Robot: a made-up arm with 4 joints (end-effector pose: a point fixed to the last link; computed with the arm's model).
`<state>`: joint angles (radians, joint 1 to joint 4).
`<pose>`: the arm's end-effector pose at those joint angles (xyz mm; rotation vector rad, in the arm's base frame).
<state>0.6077 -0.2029 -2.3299 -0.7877</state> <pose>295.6 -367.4 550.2 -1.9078 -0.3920 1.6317</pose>
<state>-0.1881 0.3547 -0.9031 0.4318</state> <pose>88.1 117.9 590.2 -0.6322 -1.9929 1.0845</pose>
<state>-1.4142 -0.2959 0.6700 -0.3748</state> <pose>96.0 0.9 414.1 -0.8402 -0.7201 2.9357</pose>
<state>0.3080 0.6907 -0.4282 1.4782</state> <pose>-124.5 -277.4 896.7 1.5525 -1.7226 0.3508</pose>
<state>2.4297 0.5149 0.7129 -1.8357</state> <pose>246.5 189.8 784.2 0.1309 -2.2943 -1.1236</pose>
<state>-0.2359 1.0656 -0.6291 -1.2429</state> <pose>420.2 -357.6 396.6 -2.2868 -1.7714 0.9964</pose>
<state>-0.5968 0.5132 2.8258 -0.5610</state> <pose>-185.9 -347.0 349.7 -1.4015 0.7087 -0.4438</pose>
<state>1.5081 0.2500 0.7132 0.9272</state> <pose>212.5 -498.8 492.2 -2.4077 0.8497 -0.3080</pose>
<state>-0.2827 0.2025 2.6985 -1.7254</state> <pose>-442.9 -44.1 679.9 -0.8448 1.6109 0.5501</pose>
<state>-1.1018 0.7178 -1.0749 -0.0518</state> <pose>187.2 -178.1 578.4 -2.1775 -1.5467 0.7312</pose>
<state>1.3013 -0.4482 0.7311 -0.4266</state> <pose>-83.7 -74.1 605.6 -1.3712 1.5888 -0.5691</pose>
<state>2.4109 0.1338 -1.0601 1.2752</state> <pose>373.0 -67.9 839.9 2.4159 -0.2405 0.2421</pose>
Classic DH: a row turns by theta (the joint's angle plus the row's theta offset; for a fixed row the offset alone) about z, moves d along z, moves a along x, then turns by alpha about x. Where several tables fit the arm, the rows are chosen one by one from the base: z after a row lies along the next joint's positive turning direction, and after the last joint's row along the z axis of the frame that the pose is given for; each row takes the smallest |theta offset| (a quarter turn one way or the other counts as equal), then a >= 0, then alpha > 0; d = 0 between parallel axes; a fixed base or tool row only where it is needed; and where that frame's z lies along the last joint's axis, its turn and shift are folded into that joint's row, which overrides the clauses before.
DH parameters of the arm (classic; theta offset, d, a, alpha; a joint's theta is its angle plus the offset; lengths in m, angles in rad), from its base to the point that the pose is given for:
base (fixed): -0.8044 0.5367 0.0632 -0.767
joint 1: -0.9661 -0.0225 -0.1771 -1.107
joint 2: 0.4151 0.0465 0.2743 1.639
joint 3: -1.5221 0.4061 -0.0408 1.3764
joint 4: -1.1587 0 0.3992 3.1416
tool (fixed): -1.1856 -0.1643 0 0

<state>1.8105 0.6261 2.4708 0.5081</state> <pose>83.5 29.7 -5.7 -0.7151 0.2578 0.9296</pose>
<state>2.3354 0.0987 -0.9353 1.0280</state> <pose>268.8 -125.7 835.8 2.4577 -0.6275 0.3748</pose>
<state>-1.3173 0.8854 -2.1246 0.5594</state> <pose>78.2 -289.1 796.4 -1.8829 -1.5193 -0.8522</pose>
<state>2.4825 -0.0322 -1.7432 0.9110</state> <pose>152.3 152.5 881.6 1.7315 -0.7727 0.7178</pose>
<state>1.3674 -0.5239 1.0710 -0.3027</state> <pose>-26.2 -197.8 614.3 -1.6431 1.1789 -0.3411</pose>
